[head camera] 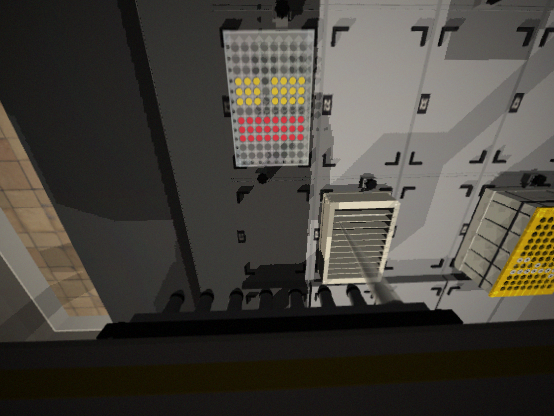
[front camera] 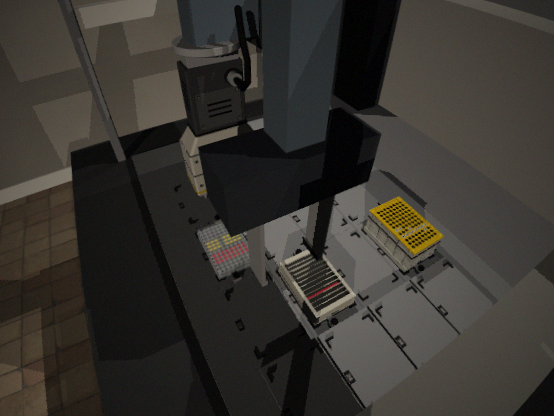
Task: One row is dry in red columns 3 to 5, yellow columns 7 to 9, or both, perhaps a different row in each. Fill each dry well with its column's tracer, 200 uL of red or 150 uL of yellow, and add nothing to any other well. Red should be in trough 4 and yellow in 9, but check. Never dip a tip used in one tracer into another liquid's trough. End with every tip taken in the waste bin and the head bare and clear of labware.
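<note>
In the head view a clear well plate (head camera: 270, 111) (front camera: 225, 248) has three yellow and three red columns. One row is dry across the yellow columns; the red columns look full. The cream trough reservoir (head camera: 327, 240) (front camera: 337, 306) stands beside it, with a red trough line (front camera: 322, 290) in the front view; yellow liquid does not show. The pipetting head (head camera: 280, 320) (front camera: 285, 175) carries one long pale tip (head camera: 361, 259) at its right end, pointing down over the reservoir; whether its end is immersed is unclear. Other visible channels look bare. The parked plate gripper (front camera: 291, 271) hangs with paddles apart, empty.
A yellow tip rack (front camera: 406, 225) (head camera: 530, 250) stands at the right, with several pale spots among dark holes. A dark vented unit (front camera: 215, 97) stands above a cream block (front camera: 192, 160) at the back left. Black corner brackets mark the deck slots. A waste bin cannot be made out.
</note>
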